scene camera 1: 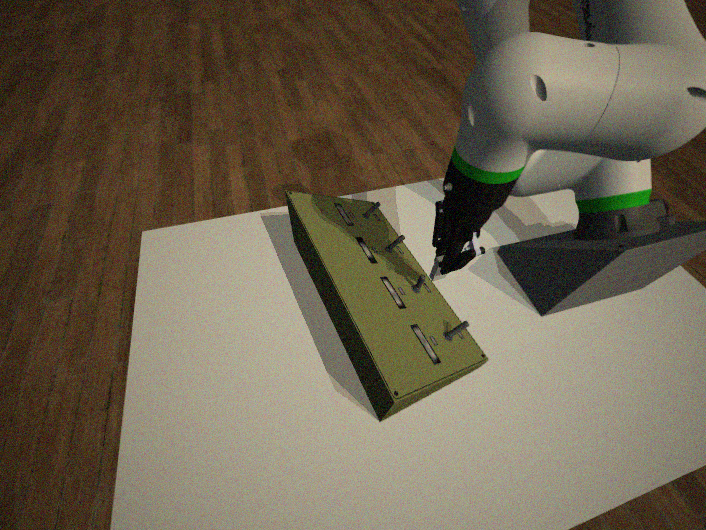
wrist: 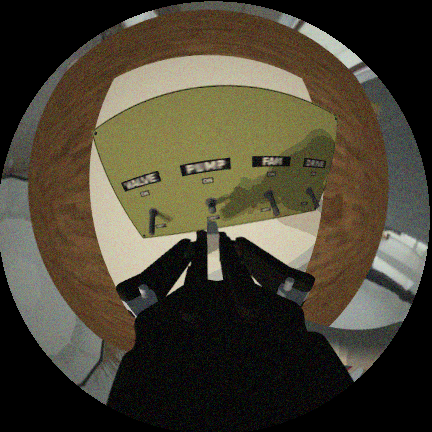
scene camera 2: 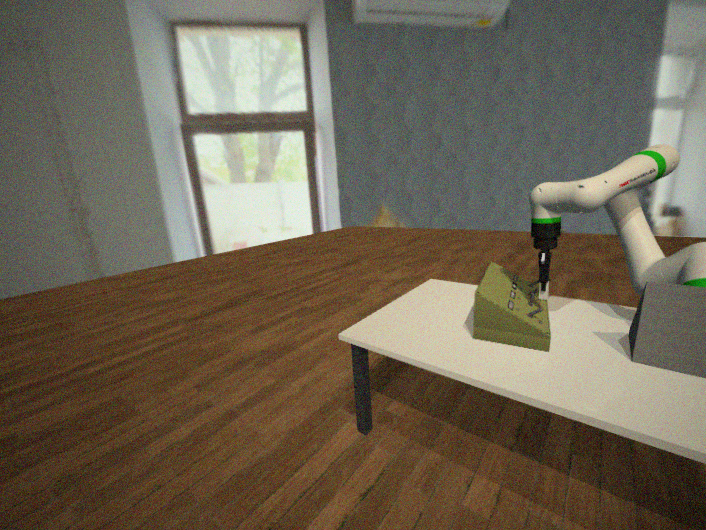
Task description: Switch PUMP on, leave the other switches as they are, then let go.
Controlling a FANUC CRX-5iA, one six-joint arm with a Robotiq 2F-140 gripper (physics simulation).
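Places are measured from the arm's base along level axes (x ahead, y left, z up), in millimetres.
Pixels of known places: gripper, between the fingertips: (scene camera 1: 437, 276) (wrist: 211, 229) (scene camera 2: 543, 298); arm's base, origin of its link: (scene camera 1: 613, 234).
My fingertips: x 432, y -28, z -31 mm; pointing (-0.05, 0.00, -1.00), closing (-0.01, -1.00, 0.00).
Ahead of a thing's pixels: the offset from my fingertips to its middle. Level surfaces: height alone.
The olive sloped switch panel @(51 mm right, 124 mm ahead, 61 mm down) (scene camera 1: 353, 296) (scene camera 2: 496, 313) (wrist: 220, 120) has four labelled levers. In the wrist view the PUMP lever @(1 mm right, 38 mm ahead, 6 mm down) (scene camera 1: 419, 282) (wrist: 212, 204) looks short, pointing nearly at the camera, with its OFF mark uncovered below it. It stands more upright than the others; whether it is fully at ON I cannot tell. The VALVE lever @(116 mm left, 10 mm ahead, 13 mm down) (scene camera 1: 456, 330) (wrist: 152, 222), FAN lever @(122 mm right, 41 mm ahead, 13 mm down) (scene camera 1: 395, 243) (wrist: 273, 203) and DRIVE lever @(241 mm right, 57 mm ahead, 13 mm down) (scene camera 1: 371, 209) (wrist: 312, 198) lean toward their OFF marks. My gripper (scene camera 1: 436, 268) (scene camera 2: 543, 292) (wrist: 211, 229) is shut and empty, its tips close to the PUMP lever on its OFF side; contact is unclear.
The panel stands on a white table @(127 mm down) (scene camera 1: 228, 427) (scene camera 2: 399, 319). The arm's dark grey base block (scene camera 1: 575, 273) (scene camera 2: 672, 330) stands on the side of the gripper away from the panel. The arm's shadow falls over the FAN and DRIVE part of the panel.
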